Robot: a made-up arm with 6 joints.
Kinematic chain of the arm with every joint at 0, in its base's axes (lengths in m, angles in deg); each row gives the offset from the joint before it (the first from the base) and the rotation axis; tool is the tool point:
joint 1: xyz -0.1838 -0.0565 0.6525 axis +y
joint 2: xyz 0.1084 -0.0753 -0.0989 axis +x
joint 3: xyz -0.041 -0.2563 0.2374 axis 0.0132 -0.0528 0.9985
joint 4: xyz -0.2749 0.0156 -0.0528 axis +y
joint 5: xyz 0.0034 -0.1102 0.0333 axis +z
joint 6: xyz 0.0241 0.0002 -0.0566 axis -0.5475 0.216 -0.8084
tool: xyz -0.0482 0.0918 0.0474
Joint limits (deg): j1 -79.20..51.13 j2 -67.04..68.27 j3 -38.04..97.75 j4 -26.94..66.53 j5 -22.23..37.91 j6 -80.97..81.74
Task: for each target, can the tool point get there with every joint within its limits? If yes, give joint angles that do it. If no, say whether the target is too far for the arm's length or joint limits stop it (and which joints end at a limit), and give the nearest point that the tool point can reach.
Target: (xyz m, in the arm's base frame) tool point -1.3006 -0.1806 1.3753
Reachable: no: too far | nearest point -0.6580 -0.1778 0.9623 | short by 0.764 m
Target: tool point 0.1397 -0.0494 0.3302
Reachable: no: joint limits stop it (at a limit: joint 1, joint 2, joint 4, joint 5, joint 6) | nearest point 0.0735 -0.2688 0.3765 | short by 0.234 m
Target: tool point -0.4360 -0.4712 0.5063
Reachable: yes | joints 3.79 50.26 -2.62 -1.20 -15.96 -23.79
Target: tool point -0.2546 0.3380 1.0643
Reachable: no: joint limits stop it (at a limit: joint 2, joint 3, joint 5, joint 6) | nearest point -0.2323 0.0571 0.9345 | short by 0.310 m
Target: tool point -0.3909 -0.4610 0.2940
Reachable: yes | joints 10.55 57.58 44.23 42.31 14.90 56.81
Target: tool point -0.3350 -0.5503 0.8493
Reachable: yes | joints -9.65 -15.20 49.77 -15.80 -16.08 -11.41
